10 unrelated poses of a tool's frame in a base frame.
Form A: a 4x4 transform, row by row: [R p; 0 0 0 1], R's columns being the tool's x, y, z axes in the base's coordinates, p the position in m. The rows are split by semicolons.
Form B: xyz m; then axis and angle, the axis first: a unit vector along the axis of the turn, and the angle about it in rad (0 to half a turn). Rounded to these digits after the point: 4 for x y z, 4 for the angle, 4 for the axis. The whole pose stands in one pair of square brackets.
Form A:
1: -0.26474 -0.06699 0.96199 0.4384; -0.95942 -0.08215 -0.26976 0.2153; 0.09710 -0.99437 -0.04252 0.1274; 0 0 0 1
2: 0.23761 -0.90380 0.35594 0.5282; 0.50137 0.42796 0.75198 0.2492; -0.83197 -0.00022 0.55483 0.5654; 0 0 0 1
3: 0.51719 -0.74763 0.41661 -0.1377; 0.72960 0.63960 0.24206 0.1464; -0.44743 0.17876 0.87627 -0.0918; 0 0 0 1
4: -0.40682 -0.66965 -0.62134 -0.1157; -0.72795 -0.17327 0.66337 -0.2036; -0.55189 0.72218 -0.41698 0.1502; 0 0 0 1
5: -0.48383 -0.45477 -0.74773 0.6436; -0.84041 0.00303 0.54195 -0.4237; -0.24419 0.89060 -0.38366 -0.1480; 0 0 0 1
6: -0.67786 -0.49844 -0.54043 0.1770; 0.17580 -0.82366 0.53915 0.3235; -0.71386 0.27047 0.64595 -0.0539; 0 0 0 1
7: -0.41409 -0.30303 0.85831 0.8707; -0.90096 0.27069 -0.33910 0.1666; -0.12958 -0.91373 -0.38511 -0.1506; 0 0 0 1
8: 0.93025 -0.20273 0.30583 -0.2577; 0.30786 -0.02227 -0.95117 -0.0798; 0.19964 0.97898 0.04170 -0.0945; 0 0 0 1
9: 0.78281 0.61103 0.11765 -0.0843; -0.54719 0.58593 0.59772 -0.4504; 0.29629 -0.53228 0.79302 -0.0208; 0 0 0 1
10: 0.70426 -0.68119 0.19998 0.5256; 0.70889 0.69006 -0.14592 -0.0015; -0.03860 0.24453 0.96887 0.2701; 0 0 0 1
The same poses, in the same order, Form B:
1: [0.4384 0.2153 0.1274 -0.5037 0.6012 -0.6204 2.3388]
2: [0.5282 0.2492 0.5654 -0.3784 0.5976 0.7069 1.4604]
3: [-0.1377 0.1464 -0.0918 -0.0370 0.5045 0.8626 1.0280]
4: [-0.1157 -0.2036 0.1502 0.5441 -0.6426 -0.5394 3.0875]
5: [0.6436 -0.4237 -0.1480 0.4817 -0.6957 -0.5328 2.7713]
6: [0.1770 0.3235 -0.0539 -0.3601 0.2324 0.9035 2.7592]
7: [0.8707 0.1666 -0.1506 -0.4455 0.7659 -0.4636 2.4407]
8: [-0.2577 -0.0798 -0.0945 0.9654 0.0531 0.2554 1.5960]
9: [-0.0843 -0.4504 -0.0208 -0.6941 -0.1097 -0.7115 0.9510]
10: [0.5256 -0.0015 0.2701 0.2668 0.1630 0.9499 0.8209]
